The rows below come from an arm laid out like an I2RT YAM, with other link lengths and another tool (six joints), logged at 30 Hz.
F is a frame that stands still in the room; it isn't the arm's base.
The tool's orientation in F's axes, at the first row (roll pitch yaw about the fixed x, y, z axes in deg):
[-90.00, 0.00, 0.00]
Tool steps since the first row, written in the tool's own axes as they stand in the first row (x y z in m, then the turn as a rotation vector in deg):
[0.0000, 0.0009, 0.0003, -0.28, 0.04, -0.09]
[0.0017, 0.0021, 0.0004, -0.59, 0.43, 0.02]
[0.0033, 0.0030, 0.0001, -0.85, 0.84, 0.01]
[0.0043, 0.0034, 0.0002, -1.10, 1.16, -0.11]
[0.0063, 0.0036, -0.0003, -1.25, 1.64, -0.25]
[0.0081, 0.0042, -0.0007, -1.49, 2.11, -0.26]
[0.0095, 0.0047, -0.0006, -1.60, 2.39, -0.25]
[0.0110, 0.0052, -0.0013, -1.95, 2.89, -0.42]
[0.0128, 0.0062, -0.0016, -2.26, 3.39, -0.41]
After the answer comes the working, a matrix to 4 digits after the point.
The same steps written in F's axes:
[0.0000, 0.0003, -0.0009, -0.28, -0.09, -0.04]
[0.0017, 0.0004, -0.0021, -0.59, 0.02, -0.43]
[0.0033, 0.0001, -0.0030, -0.85, 0.01, -0.84]
[0.0043, 0.0002, -0.0034, -1.10, -0.11, -1.16]
[0.0063, -0.0003, -0.0036, -1.25, -0.25, -1.64]
[0.0081, -0.0007, -0.0042, -1.49, -0.26, -2.11]
[0.0095, -0.0006, -0.0047, -1.60, -0.25, -2.39]
[0.0110, -0.0013, -0.0052, -1.95, -0.42, -2.89]
[0.0128, -0.0016, -0.0062, -2.26, -0.41, -3.39]

The tool's axes in the first row as the columns of a matrix, in F's axes (rounded; the answer above uses it unrounded):
[1.0000, 0.0000, 0.0000]
[0.0000, 0.0000, 1.0000]
[0.0000, -1.0000, 0.0000]

